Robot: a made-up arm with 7 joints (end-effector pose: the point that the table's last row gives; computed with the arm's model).
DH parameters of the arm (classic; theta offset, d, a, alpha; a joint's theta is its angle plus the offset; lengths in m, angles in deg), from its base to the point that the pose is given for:
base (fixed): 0 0 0 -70
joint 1: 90 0 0 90
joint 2: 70 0 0 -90
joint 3: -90 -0.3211 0.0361 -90
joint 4: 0 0 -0.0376 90
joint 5: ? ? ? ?
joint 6: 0 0 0 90
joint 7: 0 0 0 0
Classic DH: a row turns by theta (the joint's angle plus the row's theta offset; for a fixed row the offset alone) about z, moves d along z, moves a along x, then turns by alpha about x.
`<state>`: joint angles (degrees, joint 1 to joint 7).
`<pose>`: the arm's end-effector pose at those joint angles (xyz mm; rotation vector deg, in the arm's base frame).
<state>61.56 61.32 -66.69 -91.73 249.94 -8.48 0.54</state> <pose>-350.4 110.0 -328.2 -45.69 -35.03 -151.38</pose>
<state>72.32 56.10 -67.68 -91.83 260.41 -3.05 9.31</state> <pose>-408.8 41.1 -271.0 -48.08 -26.68 -122.25</pose>
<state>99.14 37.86 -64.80 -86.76 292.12 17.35 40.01</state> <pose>-470.9 -144.9 -129.8 -35.58 19.12 -40.72</pose>
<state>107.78 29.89 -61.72 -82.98 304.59 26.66 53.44</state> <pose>-469.7 -206.4 -94.5 -22.52 40.00 -10.97</pose>
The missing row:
joint 5: 0 -0.3101 0 -90
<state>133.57 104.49 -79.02 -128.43 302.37 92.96 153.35</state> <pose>-264.8 61.9 206.0 52.19 46.95 15.95</pose>
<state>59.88 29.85 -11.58 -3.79 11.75 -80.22 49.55</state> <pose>-530.7 210.9 -273.8 11.38 -30.16 35.50</pose>
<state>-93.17 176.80 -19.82 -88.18 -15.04 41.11 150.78</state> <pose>-310.2 132.2 375.6 -26.24 140.64 -14.90</pose>
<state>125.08 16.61 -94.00 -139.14 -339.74 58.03 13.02</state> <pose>-67.2 -280.3 -27.6 -85.42 38.91 51.88</pose>
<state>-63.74 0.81 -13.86 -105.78 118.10 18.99 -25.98</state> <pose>354.9 -225.4 128.8 -125.97 -75.46 -37.01</pose>
